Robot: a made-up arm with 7 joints. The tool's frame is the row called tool.
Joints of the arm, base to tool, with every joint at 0 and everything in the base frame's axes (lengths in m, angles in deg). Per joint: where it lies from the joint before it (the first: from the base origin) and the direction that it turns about. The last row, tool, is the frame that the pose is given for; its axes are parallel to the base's.
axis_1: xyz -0.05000 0.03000 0.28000 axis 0 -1 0
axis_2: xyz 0.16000 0.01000 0.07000 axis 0 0 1
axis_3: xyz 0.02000 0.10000 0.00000 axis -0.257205 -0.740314 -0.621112
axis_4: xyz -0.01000 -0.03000 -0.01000 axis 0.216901 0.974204 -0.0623
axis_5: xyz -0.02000 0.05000 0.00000 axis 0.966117 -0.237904 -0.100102
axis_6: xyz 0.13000 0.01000 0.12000 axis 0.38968 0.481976 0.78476
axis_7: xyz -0.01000 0.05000 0.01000 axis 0 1 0
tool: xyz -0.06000 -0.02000 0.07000
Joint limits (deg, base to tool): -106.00..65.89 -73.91..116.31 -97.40..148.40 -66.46..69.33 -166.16..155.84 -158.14..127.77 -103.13..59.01
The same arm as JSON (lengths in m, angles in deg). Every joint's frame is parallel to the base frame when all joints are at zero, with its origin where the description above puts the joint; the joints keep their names.
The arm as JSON. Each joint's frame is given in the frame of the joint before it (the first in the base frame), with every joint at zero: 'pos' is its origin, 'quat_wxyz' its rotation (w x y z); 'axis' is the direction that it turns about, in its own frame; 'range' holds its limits. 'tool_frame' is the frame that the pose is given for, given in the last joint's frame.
{
  "length_unit": "m",
  "angle_unit": "deg",
  "joints": [
    {
      "joint": "axis_1",
      "pos": [
        -0.05,
        0.03,
        0.28
      ],
      "quat_wxyz": [
        1.0,
        0.0,
        0.0,
        0.0
      ],
      "axis": "-y",
      "range": [
        -106.0,
        65.89
      ]
    },
    {
      "joint": "axis_2",
      "pos": [
        0.16,
        0.01,
        0.07
      ],
      "quat_wxyz": [
        1.0,
        0.0,
        0.0,
        0.0
      ],
      "axis": "+z",
      "range": [
        -73.91,
        116.31
      ]
    },
    {
      "joint": "axis_3",
      "pos": [
        0.02,
        0.1,
        0.0
      ],
      "quat_wxyz": [
        1.0,
        0.0,
        0.0,
        0.0
      ],
      "axis": [
        -0.257205,
        -0.740314,
        -0.621112
      ],
      "range": [
        -97.4,
        148.4
      ]
    },
    {
      "joint": "axis_4",
      "pos": [
        -0.01,
        -0.03,
        -0.01
      ],
      "quat_wxyz": [
        1.0,
        0.0,
        0.0,
        0.0
      ],
      "axis": [
        0.216901,
        0.974204,
        -0.0623
      ],
      "range": [
        -66.46,
        69.33
      ]
    },
    {
      "joint": "axis_5",
      "pos": [
        -0.02,
        0.05,
        0.0
      ],
      "quat_wxyz": [
        1.0,
        0.0,
        0.0,
        0.0
      ],
      "axis": [
        0.966117,
        -0.237904,
        -0.100102
      ],
      "range": [
        -166.16,
        155.84
      ]
    },
    {
      "joint": "axis_6",
      "pos": [
        0.13,
        0.01,
        0.12
      ],
      "quat_wxyz": [
        1.0,
        0.0,
        0.0,
        0.0
      ],
      "axis": [
        0.38968,
        0.481976,
        0.78476
      ],
      "range": [
        -158.14,
        127.77
      ]
    },
    {
      "joint": "axis_7",
      "pos": [
        -0.01,
        0.05,
        0.01
      ],
      "quat_wxyz": [
        1.0,
        0.0,
        0.0,
        0.0
      ],
      "axis": "+y",
      "range": [
        -103.13,
        59.01
      ]
    }
  ],
  "tool_frame": {
    "pos": [
      -0.06,
      -0.02,
      0.07
    ],
    "quat_wxyz": [
      1.0,
      0.0,
      0.0,
      0.0
    ]
  }
}

